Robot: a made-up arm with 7 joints.
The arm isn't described. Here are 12 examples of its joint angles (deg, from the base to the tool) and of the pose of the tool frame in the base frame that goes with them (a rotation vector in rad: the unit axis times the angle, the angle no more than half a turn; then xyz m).
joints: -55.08 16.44 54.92 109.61 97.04 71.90 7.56
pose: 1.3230 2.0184 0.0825 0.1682 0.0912 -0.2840
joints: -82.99 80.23 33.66 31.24 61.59 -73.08 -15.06
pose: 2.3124 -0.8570 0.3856 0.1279 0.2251 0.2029
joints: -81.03 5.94 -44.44 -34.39 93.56 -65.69 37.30
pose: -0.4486 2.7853 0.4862 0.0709 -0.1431 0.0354
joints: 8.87 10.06 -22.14 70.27 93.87 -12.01 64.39
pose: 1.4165 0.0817 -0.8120 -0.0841 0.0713 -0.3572
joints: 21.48 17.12 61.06 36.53 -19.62 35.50 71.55
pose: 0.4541 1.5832 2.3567 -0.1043 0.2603 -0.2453
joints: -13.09 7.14 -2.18 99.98 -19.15 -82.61 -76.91
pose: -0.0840 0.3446 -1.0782 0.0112 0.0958 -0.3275
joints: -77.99 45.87 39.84 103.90 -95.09 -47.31 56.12
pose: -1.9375 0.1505 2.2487 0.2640 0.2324 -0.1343
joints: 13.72 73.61 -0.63 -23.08 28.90 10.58 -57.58
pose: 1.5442 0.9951 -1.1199 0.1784 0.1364 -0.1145
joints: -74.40 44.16 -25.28 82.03 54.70 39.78 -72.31
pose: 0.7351 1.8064 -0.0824 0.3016 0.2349 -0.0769
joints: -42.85 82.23 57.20 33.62 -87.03 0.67 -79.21
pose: 0.3368 -1.4352 -0.7695 0.1001 0.3213 0.1590
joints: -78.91 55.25 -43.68 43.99 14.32 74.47 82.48
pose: 1.8633 -0.1275 2.0490 0.3155 0.1785 -0.0004
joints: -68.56 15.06 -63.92 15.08 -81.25 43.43 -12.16
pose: -0.0418 0.9995 -1.4511 0.2142 -0.1481 -0.1272
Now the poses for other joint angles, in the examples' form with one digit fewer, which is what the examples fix.
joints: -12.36 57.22 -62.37 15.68 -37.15 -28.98 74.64
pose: 0.542 0.231 0.561 0.110 0.102 -0.269
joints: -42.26 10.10 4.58 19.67 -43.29 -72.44 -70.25
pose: 0.277 -1.466 -0.697 0.270 0.073 -0.080
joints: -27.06 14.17 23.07 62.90 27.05 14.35 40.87
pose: 0.824 0.949 0.834 0.166 0.147 -0.312
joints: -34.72 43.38 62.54 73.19 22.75 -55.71 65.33
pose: 0.344 -0.604 1.865 0.164 0.301 -0.158
